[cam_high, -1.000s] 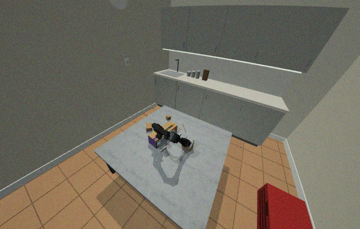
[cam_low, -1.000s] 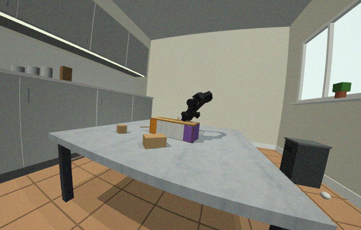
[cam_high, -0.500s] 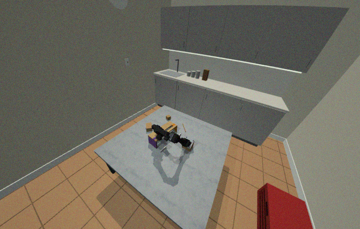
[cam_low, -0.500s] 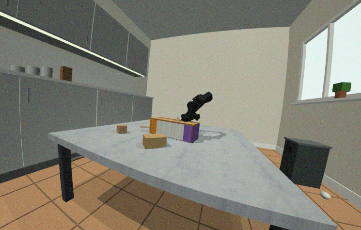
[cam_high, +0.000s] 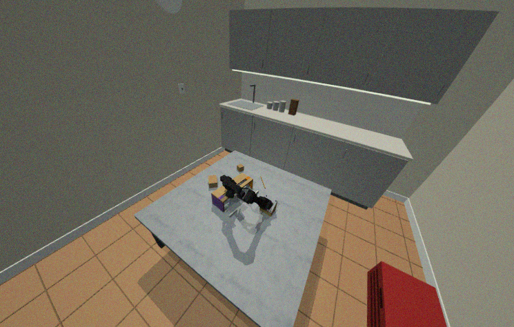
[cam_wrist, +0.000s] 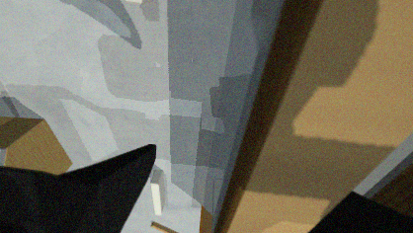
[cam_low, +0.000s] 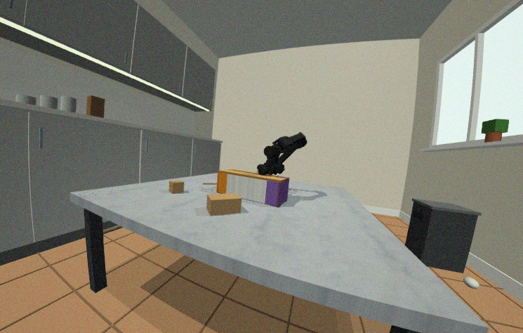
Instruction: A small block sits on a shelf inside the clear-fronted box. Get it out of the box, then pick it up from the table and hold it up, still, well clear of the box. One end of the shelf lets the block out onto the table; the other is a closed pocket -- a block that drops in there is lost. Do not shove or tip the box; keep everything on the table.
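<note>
The box lies 4 cm ahead of my gripper tip, 3 cm to the right of it and 2 cm below it. From my gripper tip the other things lie so: tan block 5 cm ahead, 3 cm to the right; thin wooden stick 1 cm behind, 38 cm to the right, 8 cm below.
</note>
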